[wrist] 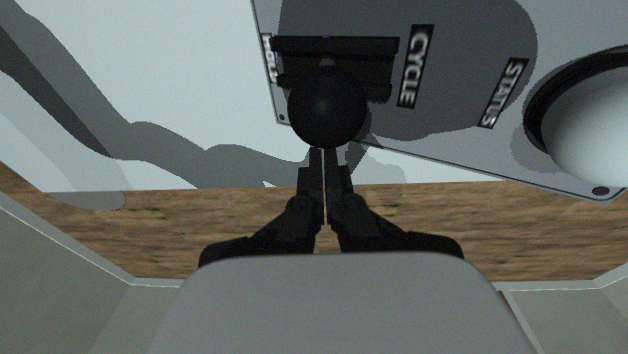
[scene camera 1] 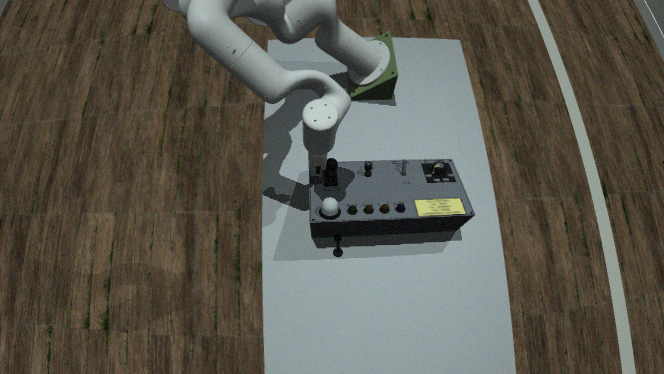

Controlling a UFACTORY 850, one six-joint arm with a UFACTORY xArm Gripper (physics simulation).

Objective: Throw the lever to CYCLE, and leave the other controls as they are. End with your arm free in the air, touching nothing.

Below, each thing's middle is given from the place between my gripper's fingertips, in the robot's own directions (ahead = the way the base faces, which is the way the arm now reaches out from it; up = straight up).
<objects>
My hand is 40 mm to the right of the lever (wrist: 327,106) and 30 mm above it. Also, from my hand: grey control box (scene camera 1: 387,201) (230 mm to the left, 70 mm below, 70 mm ahead).
</objects>
